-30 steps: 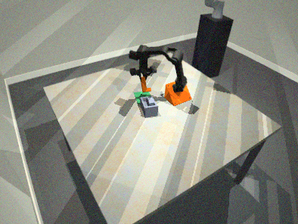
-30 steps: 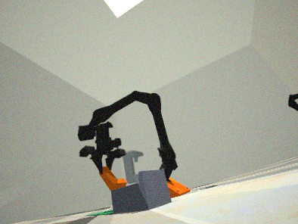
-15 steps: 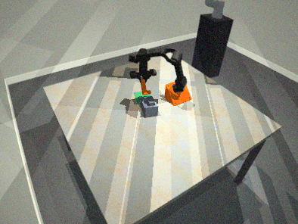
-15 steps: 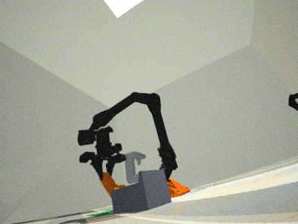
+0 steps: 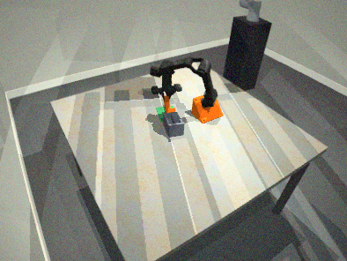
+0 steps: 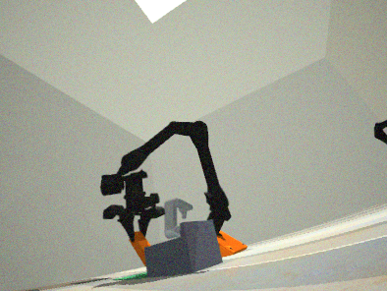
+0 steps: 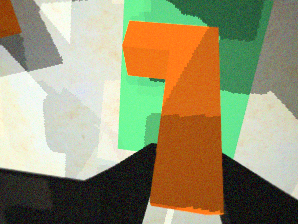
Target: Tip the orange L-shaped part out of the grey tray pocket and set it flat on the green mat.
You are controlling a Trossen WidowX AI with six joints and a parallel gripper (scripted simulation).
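Now: gripper tip 30 mm to the right of the orange L-shaped part, 30 mm above it and 10 mm past it. Also, from my gripper tip: green mat 100 mm below, 20 mm to the left.
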